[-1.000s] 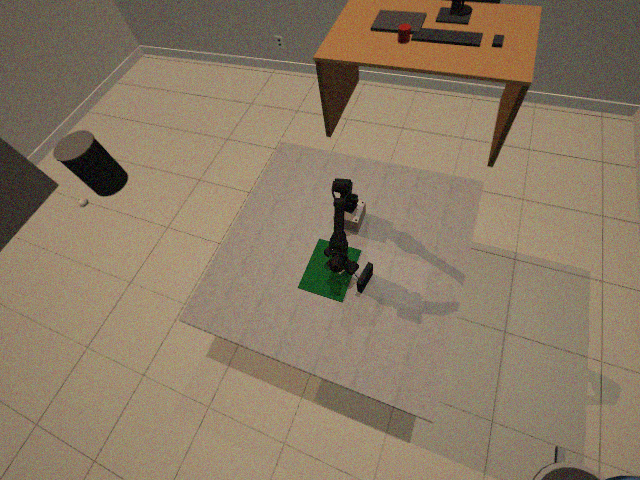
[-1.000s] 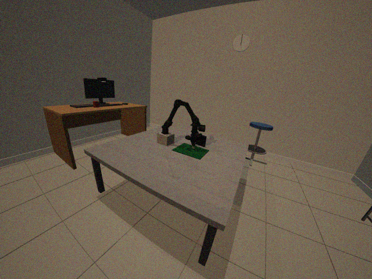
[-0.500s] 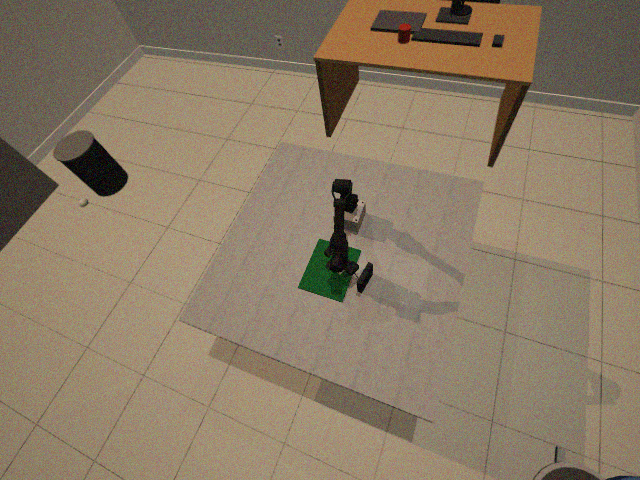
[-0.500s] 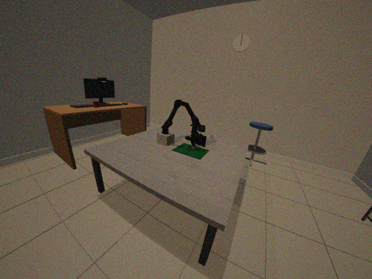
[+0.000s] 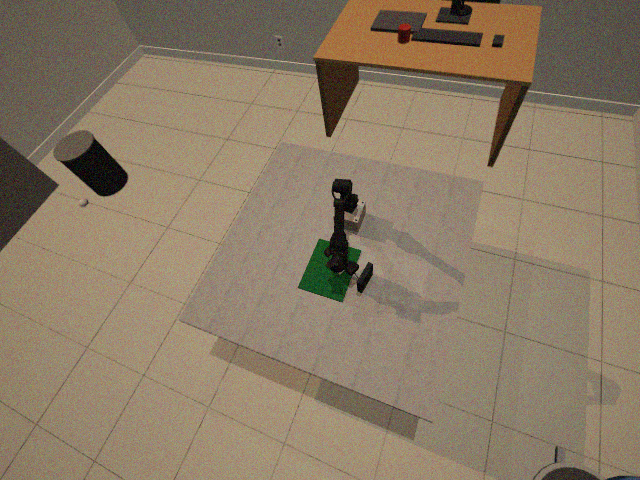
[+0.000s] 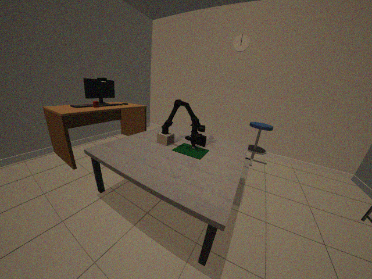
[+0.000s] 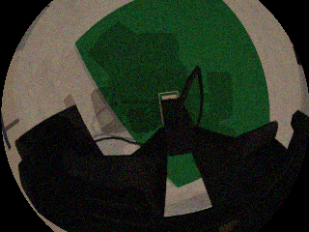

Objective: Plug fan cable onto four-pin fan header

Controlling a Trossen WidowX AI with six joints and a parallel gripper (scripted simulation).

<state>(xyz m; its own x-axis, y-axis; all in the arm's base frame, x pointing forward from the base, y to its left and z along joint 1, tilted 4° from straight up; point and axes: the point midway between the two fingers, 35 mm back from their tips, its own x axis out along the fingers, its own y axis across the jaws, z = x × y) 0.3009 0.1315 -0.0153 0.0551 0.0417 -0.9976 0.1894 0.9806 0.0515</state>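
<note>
My gripper tip is 1 cm short of the dark fan plug and 1 cm below it. Round my gripper tip: green board (3 cm ahead, 6 cm to the right, 5 cm below); black fan (12 cm to the left, 2 cm above); pale four-pin header (1 cm ahead, 4 cm below).
</note>
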